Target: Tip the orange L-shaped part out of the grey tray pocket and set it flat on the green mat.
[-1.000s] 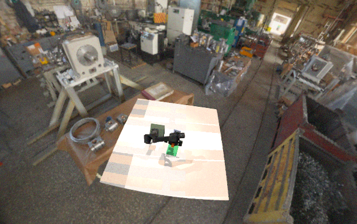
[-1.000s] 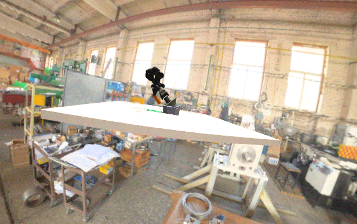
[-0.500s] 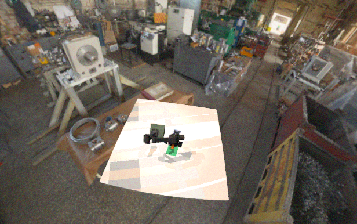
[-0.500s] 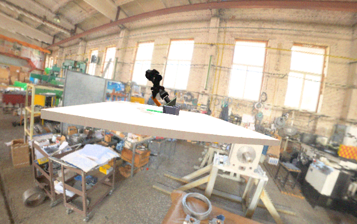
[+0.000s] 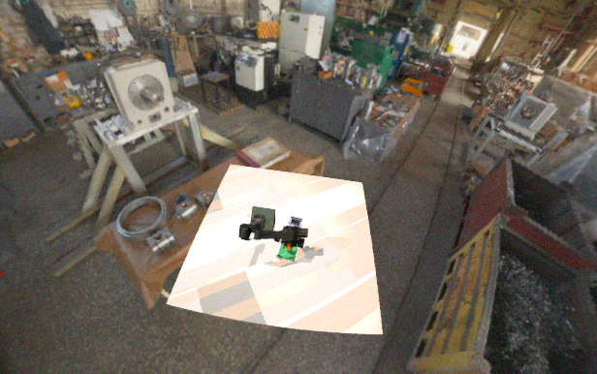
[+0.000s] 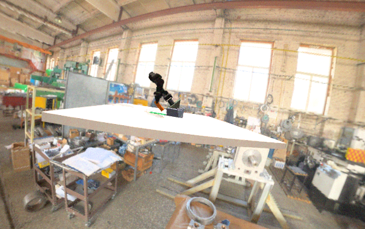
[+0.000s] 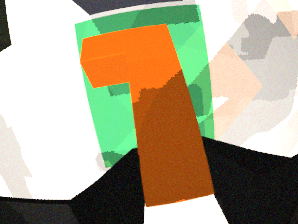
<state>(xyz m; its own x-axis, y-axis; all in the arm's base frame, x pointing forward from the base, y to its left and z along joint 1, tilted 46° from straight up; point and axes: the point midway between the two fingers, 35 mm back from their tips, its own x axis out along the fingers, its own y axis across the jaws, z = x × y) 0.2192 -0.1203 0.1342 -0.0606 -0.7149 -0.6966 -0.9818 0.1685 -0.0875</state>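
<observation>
The green mat is 20 mm to the left of my gripper tip and 100 mm below it. From my gripper tip the other things lie so: orange L-shaped part (10 mm behind, 30 mm to the left, 30 mm below).
</observation>
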